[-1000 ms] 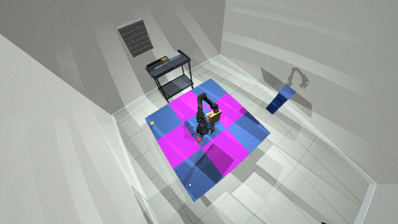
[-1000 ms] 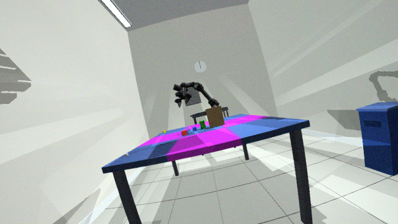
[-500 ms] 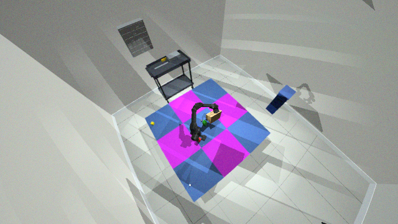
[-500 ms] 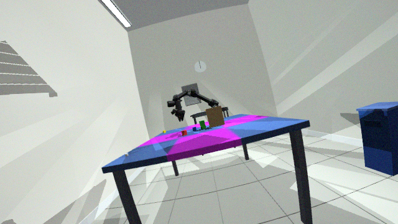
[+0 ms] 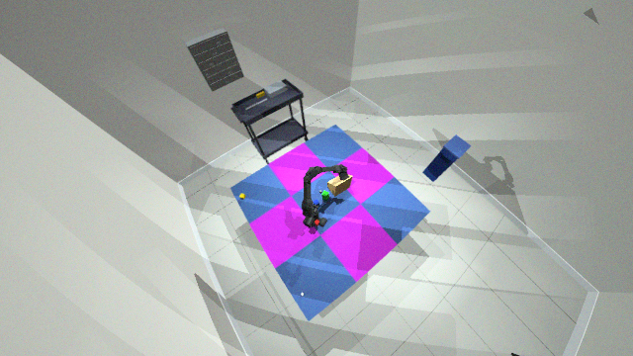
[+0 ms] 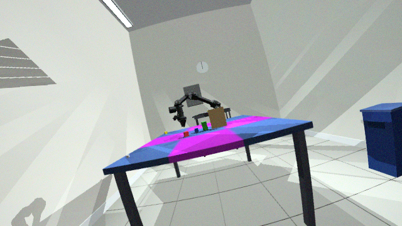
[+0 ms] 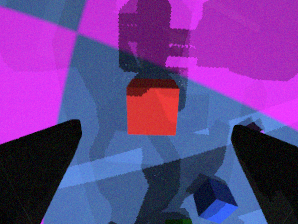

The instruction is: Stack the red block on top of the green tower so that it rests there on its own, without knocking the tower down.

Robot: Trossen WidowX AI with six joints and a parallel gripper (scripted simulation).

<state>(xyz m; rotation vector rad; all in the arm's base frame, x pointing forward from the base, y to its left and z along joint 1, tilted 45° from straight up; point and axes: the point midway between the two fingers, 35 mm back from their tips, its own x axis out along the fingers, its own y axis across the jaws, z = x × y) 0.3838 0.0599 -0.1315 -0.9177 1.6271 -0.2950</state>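
My gripper tip is 1 cm past the red block and 7 cm above it. The rest, counted from my gripper tip: blue block 10 cm behind, 14 cm to the right, 8 cm below; yellow block 42 cm ahead, 57 cm to the right, 8 cm below; purple block 13 cm to the right, 9 cm below.
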